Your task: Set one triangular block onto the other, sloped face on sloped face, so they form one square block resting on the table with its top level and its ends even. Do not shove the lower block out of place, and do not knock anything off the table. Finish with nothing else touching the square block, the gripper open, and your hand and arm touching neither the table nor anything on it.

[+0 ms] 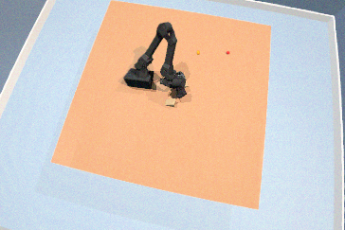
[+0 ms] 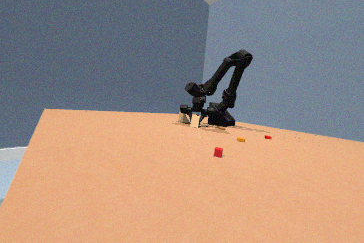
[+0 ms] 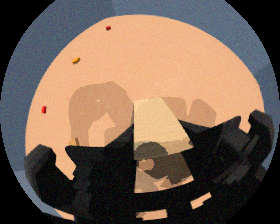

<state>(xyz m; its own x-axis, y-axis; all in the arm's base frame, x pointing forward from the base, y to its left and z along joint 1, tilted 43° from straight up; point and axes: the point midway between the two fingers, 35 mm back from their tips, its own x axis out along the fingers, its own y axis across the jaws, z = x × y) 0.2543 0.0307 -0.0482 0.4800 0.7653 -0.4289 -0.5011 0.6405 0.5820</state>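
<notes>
Right now the tan piece is 10 cm behind my gripper tip, 10 cm to the left of it and 1 cm below it. From my gripper tip the other things lie so: red cube 30 cm ahead, 29 cm to the left; then orange piece 9 cm ahead, 26 cm to the left, 1 cm below; then pale triangular block 1 cm behind, 1 cm above.
</notes>
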